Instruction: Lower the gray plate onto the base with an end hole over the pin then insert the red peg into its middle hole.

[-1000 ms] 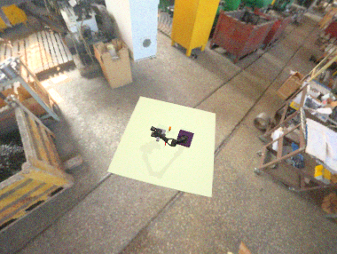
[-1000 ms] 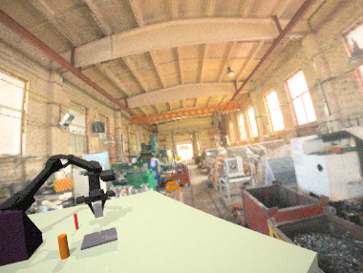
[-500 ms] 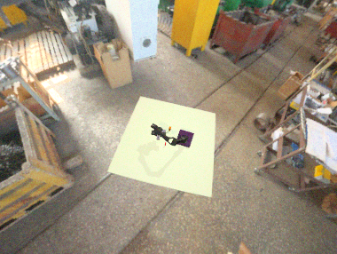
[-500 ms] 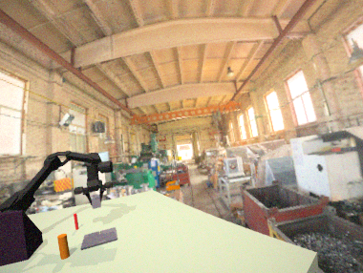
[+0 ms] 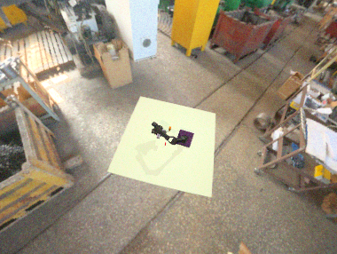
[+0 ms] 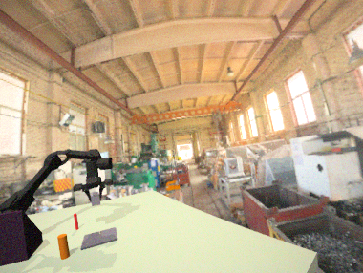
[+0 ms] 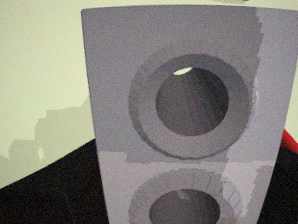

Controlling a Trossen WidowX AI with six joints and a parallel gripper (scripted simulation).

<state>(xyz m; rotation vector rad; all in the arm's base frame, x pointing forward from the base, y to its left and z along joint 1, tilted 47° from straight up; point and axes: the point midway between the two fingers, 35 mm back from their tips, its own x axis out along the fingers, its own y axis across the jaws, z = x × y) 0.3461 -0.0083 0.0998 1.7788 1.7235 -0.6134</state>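
The gray base lies 11 cm to the right of my gripper tip and 13 cm below it. From my gripper tip the other things lie so: orange cylinder: 12 cm behind, 20 cm to the right, 10 cm below; then red peg: 11 cm behind, 5 cm to the left, 10 cm below; then gray plate: 3 cm above.
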